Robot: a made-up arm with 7 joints.
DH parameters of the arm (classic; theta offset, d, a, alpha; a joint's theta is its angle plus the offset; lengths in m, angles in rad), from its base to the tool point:
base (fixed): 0 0 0 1.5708
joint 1: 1.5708 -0.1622 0 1.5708
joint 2: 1.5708 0 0 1.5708
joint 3: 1.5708 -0.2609 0 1.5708
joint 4: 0 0 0 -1.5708
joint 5: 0 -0.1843 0 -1.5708
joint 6: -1.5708 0 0 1.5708
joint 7: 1.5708 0 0 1.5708
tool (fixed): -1.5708 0 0 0
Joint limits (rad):
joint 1: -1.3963..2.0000
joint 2: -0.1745..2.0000
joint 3: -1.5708..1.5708
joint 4: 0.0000..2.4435
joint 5: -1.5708..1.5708
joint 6: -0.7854..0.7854
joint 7: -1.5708..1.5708
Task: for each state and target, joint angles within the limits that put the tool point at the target. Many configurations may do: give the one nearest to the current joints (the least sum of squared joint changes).
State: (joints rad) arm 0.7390 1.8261 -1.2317 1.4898 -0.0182 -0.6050 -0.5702
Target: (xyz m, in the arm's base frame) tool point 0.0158 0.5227 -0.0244
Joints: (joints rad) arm 0.5746 1.9981 -1.5708 1.2670 -0.0182 -0.6050 -0.5702
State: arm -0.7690 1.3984 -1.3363 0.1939 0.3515 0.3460 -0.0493
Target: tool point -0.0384 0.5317 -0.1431
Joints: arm -0.6346 1.5738 -1.2011 0.9435 0.3515 0.3460 -0.0493
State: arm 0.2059 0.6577 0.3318 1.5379 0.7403 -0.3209 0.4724
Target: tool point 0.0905 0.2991 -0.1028
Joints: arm -0.2345 0.5286 0.6111 2.3065 0.7403 -0.3209 0.4724
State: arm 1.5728 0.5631 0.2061 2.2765 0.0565 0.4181 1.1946
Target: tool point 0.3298 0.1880 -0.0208
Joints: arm 0.9218 0.1608 -0.1015 1.4893 0.0565 0.4181 1.1946
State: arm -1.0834 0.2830 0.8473 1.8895 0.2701 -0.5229 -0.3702
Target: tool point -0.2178 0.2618 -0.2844
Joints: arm -1.0251 -0.0332 0.7048 1.1848 0.2701 -0.5229 -0.3702
